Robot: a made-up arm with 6 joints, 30 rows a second.
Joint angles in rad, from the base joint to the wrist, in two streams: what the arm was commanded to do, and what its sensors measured. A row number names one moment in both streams.
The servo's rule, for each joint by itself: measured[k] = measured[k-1] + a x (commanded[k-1-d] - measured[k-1]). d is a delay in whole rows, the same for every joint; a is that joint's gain. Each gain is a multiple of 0.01, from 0.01 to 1. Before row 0 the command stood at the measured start. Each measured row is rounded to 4 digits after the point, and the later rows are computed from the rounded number. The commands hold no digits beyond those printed.
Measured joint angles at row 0:
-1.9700 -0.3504 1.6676 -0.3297 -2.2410 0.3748
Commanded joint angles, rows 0 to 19:
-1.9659 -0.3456 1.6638 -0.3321 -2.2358 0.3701
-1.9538 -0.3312 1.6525 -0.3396 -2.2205 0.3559
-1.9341 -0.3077 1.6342 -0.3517 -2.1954 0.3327
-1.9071 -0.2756 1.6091 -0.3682 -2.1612 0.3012
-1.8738 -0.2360 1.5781 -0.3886 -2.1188 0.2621
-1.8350 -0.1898 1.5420 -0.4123 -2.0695 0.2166
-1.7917 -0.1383 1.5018 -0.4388 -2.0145 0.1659
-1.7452 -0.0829 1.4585 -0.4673 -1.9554 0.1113
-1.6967 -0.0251 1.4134 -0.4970 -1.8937 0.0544
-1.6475 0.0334 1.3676 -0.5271 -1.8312 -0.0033
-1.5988 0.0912 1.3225 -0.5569 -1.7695 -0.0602
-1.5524 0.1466 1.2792 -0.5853 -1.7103 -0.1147
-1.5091 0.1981 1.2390 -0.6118 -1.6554 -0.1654
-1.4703 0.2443 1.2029 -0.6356 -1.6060 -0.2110
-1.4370 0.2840 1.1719 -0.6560 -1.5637 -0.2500
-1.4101 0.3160 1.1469 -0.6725 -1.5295 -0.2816
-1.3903 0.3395 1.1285 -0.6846 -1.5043 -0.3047
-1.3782 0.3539 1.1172 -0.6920 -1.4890 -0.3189
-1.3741 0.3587 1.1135 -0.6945 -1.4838 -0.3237
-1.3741 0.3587 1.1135 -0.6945 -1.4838 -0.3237
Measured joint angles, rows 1 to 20:
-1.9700 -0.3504 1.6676 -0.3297 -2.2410 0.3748
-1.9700 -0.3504 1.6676 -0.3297 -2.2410 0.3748
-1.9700 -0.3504 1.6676 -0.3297 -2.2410 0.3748
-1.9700 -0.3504 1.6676 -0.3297 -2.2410 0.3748
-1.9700 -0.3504 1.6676 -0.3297 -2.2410 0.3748
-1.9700 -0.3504 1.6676 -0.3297 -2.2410 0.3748
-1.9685 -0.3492 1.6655 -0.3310 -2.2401 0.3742
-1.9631 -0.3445 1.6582 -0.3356 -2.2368 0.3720
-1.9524 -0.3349 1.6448 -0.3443 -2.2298 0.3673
-1.9356 -0.3195 1.6248 -0.3572 -2.2181 0.3594
-1.9127 -0.2978 1.5986 -0.3742 -2.2012 0.3477
-1.8840 -0.2697 1.5669 -0.3948 -2.1788 0.3320
-1.8498 -0.2355 1.5304 -0.4186 -2.1509 0.3121
-1.8111 -0.1958 1.4901 -0.4449 -2.1177 0.2880
-1.7688 -0.1514 1.4471 -0.4730 -2.0796 0.2600
-1.7239 -0.1034 1.4026 -0.5022 -2.0374 0.2284
-1.6776 -0.0528 1.3577 -0.5317 -1.9919 0.1938
-1.6313 -0.0010 1.3137 -0.5606 -1.9440 0.1568
-1.5861 0.0508 1.2719 -0.5882 -1.8949 0.1181
-1.5433 0.1011 1.2333 -0.6138 -1.8458 0.0786
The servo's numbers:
d 6
a 0.37 0.26 0.56 0.54 0.17 0.12

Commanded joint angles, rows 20 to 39:
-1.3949 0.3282 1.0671 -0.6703 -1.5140 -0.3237
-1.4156 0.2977 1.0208 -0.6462 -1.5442 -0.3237
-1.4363 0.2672 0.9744 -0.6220 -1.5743 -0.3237
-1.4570 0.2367 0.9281 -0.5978 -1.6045 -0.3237
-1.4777 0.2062 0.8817 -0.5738 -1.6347 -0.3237
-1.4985 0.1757 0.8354 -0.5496 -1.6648 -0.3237
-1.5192 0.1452 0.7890 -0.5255 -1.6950 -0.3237
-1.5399 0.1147 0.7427 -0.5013 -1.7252 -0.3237
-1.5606 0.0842 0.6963 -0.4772 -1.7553 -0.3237
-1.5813 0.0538 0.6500 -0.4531 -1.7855 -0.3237
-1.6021 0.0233 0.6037 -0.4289 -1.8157 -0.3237
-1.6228 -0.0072 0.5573 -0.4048 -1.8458 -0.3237
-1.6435 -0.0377 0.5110 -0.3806 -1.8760 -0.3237
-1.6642 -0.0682 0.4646 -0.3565 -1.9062 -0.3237
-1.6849 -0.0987 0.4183 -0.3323 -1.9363 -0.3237
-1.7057 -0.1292 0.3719 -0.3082 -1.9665 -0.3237
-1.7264 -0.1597 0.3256 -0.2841 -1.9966 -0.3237
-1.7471 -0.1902 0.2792 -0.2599 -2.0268 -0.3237
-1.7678 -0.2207 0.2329 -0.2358 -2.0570 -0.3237
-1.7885 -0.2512 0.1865 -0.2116 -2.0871 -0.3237
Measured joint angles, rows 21 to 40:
-1.5040 0.1487 1.1989 -0.6366 -1.7978 0.0392
-1.4693 0.1922 1.1698 -0.6560 -1.7522 0.0007
-1.4401 0.2305 1.1467 -0.6714 -1.7101 -0.0359
-1.4172 0.2626 1.1302 -0.6825 -1.6725 -0.0699
-1.4013 0.2876 1.1208 -0.6890 -1.6404 -0.1004
-1.3912 0.3061 1.1167 -0.6920 -1.6138 -0.1272
-1.3926 0.3118 1.0889 -0.6803 -1.5968 -0.1508
-1.4011 0.3081 1.0508 -0.6619 -1.5879 -0.1715
-1.4141 0.2975 1.0080 -0.6404 -1.5856 -0.1898
-1.4300 0.2817 0.9633 -0.6174 -1.5888 -0.2059
-1.4476 0.2621 0.9176 -0.5939 -1.5966 -0.2200
-1.4664 0.2396 0.8716 -0.5700 -1.6082 -0.2324
-1.4859 0.2151 0.8253 -0.5460 -1.6230 -0.2434
-1.5059 0.1890 0.7790 -0.5219 -1.6404 -0.2530
-1.5261 0.1618 0.7327 -0.4978 -1.6599 -0.2615
-1.5465 0.1337 0.6864 -0.4737 -1.6813 -0.2690
-1.5671 0.1050 0.6401 -0.4495 -1.7041 -0.2756
-1.5877 0.0758 0.5937 -0.4254 -1.7282 -0.2814
-1.6083 0.0463 0.5474 -0.4012 -1.7533 -0.2865
-1.6290 0.0165 0.5010 -0.3771 -1.7793 -0.2910

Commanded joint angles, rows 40 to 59:
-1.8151 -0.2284 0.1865 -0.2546 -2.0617 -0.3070
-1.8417 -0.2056 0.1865 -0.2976 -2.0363 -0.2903
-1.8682 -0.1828 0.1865 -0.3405 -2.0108 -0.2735
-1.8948 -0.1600 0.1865 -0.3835 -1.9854 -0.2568
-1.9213 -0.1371 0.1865 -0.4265 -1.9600 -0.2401
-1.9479 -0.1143 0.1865 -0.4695 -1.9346 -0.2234
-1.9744 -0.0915 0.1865 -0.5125 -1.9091 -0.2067
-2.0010 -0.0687 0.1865 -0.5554 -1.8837 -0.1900
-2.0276 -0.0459 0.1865 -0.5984 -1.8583 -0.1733
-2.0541 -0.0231 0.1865 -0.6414 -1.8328 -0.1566
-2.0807 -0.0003 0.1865 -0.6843 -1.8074 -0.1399
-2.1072 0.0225 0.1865 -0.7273 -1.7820 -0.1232
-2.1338 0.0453 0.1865 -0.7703 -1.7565 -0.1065
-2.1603 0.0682 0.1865 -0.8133 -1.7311 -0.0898
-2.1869 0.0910 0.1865 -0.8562 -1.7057 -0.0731
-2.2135 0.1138 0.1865 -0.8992 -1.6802 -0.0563
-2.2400 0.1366 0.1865 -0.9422 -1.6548 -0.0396
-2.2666 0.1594 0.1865 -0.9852 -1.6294 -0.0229
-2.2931 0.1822 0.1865 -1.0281 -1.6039 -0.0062
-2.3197 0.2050 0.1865 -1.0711 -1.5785 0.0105
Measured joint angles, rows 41 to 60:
-1.6497 -0.0135 0.4547 -0.3529 -1.8060 -0.2949
-1.6704 -0.0436 0.4083 -0.3288 -1.8333 -0.2984
-1.6911 -0.0738 0.3620 -0.3047 -1.8611 -0.3014
-1.7118 -0.1041 0.3156 -0.2805 -1.8893 -0.3041
-1.7325 -0.1344 0.2693 -0.2564 -1.9178 -0.3065
-1.7532 -0.1648 0.2229 -0.2322 -1.9466 -0.3086
-1.7761 -0.1813 0.2025 -0.2443 -1.9662 -0.3084
-1.8004 -0.1876 0.1935 -0.2731 -1.9781 -0.3062
-1.8255 -0.1864 0.1896 -0.3095 -1.9837 -0.3023
-1.8511 -0.1795 0.1879 -0.3495 -1.9840 -0.2968
-1.8771 -0.1685 0.1871 -0.3911 -1.9799 -0.2900
-1.9033 -0.1544 0.1868 -0.4334 -1.9722 -0.2820
-1.9296 -0.1380 0.1866 -0.4761 -1.9615 -0.2730
-1.9560 -0.1200 0.1865 -0.5189 -1.9483 -0.2630
-1.9825 -0.1007 0.1865 -0.5618 -1.9330 -0.2522
-2.0090 -0.0805 0.1865 -0.6048 -1.9160 -0.2407
-2.0355 -0.0596 0.1865 -0.6477 -1.8975 -0.2286
-2.0620 -0.0383 0.1865 -0.6907 -1.8779 -0.2160
-2.0886 -0.0166 0.1865 -0.7337 -1.8573 -0.2029
-2.1151 0.0054 0.1865 -0.7767 -1.8358 -0.1893

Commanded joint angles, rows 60 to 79:
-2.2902 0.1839 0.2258 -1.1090 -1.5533 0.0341
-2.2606 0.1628 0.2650 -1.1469 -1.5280 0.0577
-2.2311 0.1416 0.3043 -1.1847 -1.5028 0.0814
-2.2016 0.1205 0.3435 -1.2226 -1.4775 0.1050
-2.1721 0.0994 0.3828 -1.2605 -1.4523 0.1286
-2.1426 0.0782 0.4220 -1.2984 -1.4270 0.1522
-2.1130 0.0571 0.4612 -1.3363 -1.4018 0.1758
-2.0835 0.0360 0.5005 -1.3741 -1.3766 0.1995
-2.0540 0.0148 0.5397 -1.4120 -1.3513 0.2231
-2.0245 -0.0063 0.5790 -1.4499 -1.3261 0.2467
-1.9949 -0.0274 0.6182 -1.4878 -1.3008 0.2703
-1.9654 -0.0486 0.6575 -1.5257 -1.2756 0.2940
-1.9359 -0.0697 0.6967 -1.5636 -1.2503 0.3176
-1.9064 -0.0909 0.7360 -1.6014 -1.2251 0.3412
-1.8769 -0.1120 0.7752 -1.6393 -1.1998 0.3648
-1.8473 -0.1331 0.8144 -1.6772 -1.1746 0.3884
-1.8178 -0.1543 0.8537 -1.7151 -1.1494 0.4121
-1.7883 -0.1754 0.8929 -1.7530 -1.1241 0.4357
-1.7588 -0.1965 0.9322 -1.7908 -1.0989 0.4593
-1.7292 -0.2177 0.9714 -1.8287 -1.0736 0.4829
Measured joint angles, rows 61 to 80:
-2.1417 0.0277 0.1865 -0.8196 -1.8137 -0.1754
-2.1683 0.0501 0.1865 -0.8626 -1.7910 -0.1611
-2.1948 0.0726 0.1865 -0.9056 -1.7678 -0.1465
-2.2214 0.0952 0.1865 -0.9486 -1.7443 -0.1317
-2.2479 0.1178 0.1865 -0.9915 -1.7204 -0.1166
-2.2745 0.1405 0.1865 -1.0345 -1.6963 -0.1013
-2.2803 0.1518 0.2085 -1.0747 -1.6720 -0.0851
-2.2730 0.1547 0.2401 -1.1137 -1.6475 -0.0680
-2.2575 0.1513 0.2761 -1.1520 -1.6229 -0.0501
-2.2368 0.1433 0.3138 -1.1901 -1.5982 -0.0315
-2.2129 0.1319 0.3524 -1.2281 -1.5734 -0.0123
-2.1869 0.1179 0.3914 -1.2661 -1.5485 0.0074
-2.1596 0.1021 0.4305 -1.3040 -1.5236 0.0276
-2.1314 0.0849 0.4697 -1.3419 -1.4986 0.0482
-2.1028 0.0667 0.5089 -1.3798 -1.4736 0.0692
-2.0738 0.0477 0.5482 -1.4177 -1.4485 0.0905
-2.0446 0.0282 0.5874 -1.4556 -1.4234 0.1121
-2.0153 0.0082 0.6267 -1.4935 -1.3983 0.1339
-1.9859 -0.0121 0.6659 -1.5314 -1.3731 0.1559
-1.9565 -0.0326 0.7052 -1.5692 -1.3479 0.1781

